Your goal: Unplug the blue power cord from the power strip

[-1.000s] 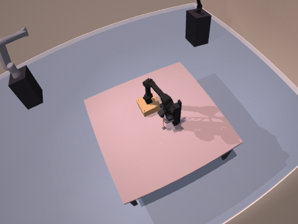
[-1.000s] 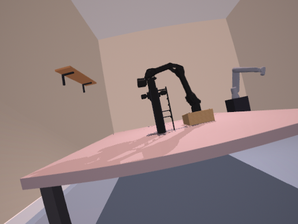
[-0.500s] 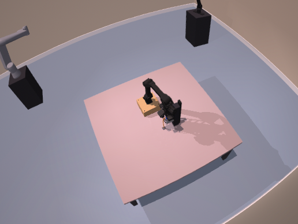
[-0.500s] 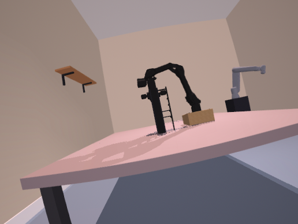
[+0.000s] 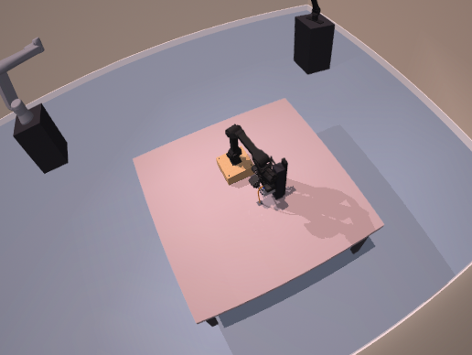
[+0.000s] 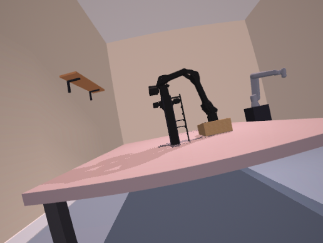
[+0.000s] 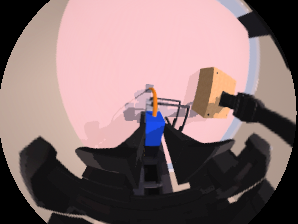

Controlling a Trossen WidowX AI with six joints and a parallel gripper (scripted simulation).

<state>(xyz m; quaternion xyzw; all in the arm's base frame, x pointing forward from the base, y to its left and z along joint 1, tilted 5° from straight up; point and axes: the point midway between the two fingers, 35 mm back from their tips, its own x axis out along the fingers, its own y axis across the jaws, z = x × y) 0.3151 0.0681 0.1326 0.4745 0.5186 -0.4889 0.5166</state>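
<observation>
My gripper tip is now 3 cm to the right of the blue plug. From my gripper tip the other things lie so: black power strip (10 cm to the left, 4 cm below).
</observation>
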